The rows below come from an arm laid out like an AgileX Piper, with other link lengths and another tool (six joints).
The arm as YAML. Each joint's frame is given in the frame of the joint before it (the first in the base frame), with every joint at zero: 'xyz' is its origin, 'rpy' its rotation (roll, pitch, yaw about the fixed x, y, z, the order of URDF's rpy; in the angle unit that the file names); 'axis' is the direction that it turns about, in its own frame. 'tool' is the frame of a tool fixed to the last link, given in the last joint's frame.
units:
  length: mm
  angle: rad
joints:
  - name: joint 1
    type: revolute
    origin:
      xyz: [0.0, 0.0, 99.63]
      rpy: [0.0, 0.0, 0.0]
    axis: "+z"
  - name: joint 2
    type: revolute
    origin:
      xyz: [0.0, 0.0, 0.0]
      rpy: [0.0, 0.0, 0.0]
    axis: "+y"
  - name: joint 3
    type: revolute
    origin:
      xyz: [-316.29, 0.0, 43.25]
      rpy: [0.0, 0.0, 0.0]
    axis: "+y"
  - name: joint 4
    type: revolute
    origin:
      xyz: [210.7, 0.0, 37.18]
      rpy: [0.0, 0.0, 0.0]
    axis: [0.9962, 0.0, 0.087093]
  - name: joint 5
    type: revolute
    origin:
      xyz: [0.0, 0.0, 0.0]
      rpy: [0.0, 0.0, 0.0]
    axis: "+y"
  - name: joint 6
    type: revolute
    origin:
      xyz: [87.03, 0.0, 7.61]
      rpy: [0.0, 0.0, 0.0]
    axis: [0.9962, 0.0, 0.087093]
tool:
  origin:
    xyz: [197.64, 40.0, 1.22]
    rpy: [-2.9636, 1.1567, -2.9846]
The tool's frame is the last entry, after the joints.
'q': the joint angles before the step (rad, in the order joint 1, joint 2, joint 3, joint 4, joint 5, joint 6). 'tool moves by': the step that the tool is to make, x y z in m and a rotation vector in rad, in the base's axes. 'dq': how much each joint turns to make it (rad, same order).
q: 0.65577, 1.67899, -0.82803, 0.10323, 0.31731, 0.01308
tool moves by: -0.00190, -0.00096, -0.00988, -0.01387, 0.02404, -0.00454
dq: 0.00001, 0.02745, 0.00002, 0.00376, -0.00003, 0.00215
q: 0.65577, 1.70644, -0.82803, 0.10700, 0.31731, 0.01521
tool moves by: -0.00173, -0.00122, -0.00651, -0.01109, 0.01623, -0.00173
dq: -0.00001, 0.01728, 0.00003, 0.00003, 0.00226, 0.00208
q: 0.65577, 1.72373, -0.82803, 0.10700, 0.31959, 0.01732
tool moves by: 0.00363, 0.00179, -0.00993, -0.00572, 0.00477, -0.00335
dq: 0.00000, 0.03553, 0.00001, 0.00001, -0.02847, 0.00141
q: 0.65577, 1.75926, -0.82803, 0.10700, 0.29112, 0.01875
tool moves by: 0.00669, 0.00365, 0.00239, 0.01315, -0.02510, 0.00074
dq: -0.00001, 0.00206, 0.00001, -0.00377, -0.03015, -0.00004
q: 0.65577, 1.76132, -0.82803, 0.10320, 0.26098, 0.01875
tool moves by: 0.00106, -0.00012, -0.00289, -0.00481, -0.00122, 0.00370
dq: 0.00001, 0.00944, -0.00001, -0.00671, -0.00753, 0.00097
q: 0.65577, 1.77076, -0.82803, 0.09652, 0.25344, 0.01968
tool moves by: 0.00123, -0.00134, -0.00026, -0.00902, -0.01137, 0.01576
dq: -0.00002, -0.00001, 0.00001, -0.02107, -0.00353, -0.00007
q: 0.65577, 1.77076, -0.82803, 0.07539, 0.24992, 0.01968
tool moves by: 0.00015, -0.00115, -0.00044, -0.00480, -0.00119, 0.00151
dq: -0.00002, 0.00000, 0.00000, -0.01406, 0.00181, 0.01026
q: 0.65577, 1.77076, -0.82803, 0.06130, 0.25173, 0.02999
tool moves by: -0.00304, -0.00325, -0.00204, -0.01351, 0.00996, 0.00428
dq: -0.00001, -0.00001, -0.00001, -0.01220, 0.01609, 0.00613
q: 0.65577, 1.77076, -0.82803, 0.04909, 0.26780, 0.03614
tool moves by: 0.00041, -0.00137, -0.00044, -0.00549, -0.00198, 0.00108
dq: -0.00001, 0.00000, -0.00002, -0.01737, 0.00166, 0.01338
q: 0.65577, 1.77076, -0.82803, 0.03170, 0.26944, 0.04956
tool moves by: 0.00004, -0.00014, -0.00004, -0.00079, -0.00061, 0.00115
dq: -0.00001, -0.00002, 0.00001, -0.00151, 0.00001, -0.00002
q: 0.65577, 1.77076, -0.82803, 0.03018, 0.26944, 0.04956
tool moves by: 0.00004, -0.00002, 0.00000, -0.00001, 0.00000, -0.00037
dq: 0.00001, 0.00001, -0.00002, -0.00065, 0.00001, 0.00096
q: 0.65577, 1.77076, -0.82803, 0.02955, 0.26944, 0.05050
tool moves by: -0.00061, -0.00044, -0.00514, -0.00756, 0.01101, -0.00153
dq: 0.00000, 0.01557, -0.00223, 0.00001, -0.00002, 0.00169
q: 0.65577, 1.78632, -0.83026, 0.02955, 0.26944, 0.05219
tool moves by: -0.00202, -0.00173, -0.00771, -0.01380, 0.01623, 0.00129
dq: 0.00000, 0.02066, -0.00001, -0.00165, 0.00063, 0.00000
